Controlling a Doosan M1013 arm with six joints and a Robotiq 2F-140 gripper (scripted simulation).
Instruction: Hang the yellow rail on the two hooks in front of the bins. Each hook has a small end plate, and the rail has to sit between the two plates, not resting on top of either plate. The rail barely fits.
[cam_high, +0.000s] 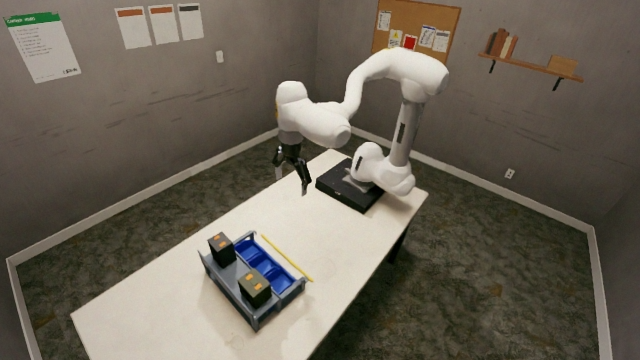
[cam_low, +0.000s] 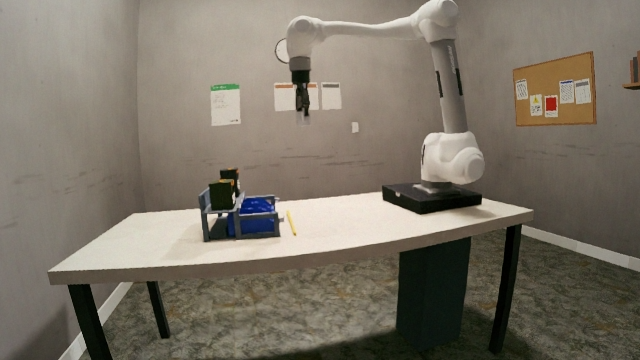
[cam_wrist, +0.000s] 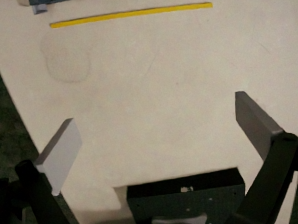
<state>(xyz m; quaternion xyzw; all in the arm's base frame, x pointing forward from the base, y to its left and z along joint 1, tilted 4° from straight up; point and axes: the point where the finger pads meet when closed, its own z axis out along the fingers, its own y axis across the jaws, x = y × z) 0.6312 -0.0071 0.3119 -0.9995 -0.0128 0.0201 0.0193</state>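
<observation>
Right now my hand is 8 cm short of the yellow rail, 3 cm to the right of it and 38 cm above it.
</observation>
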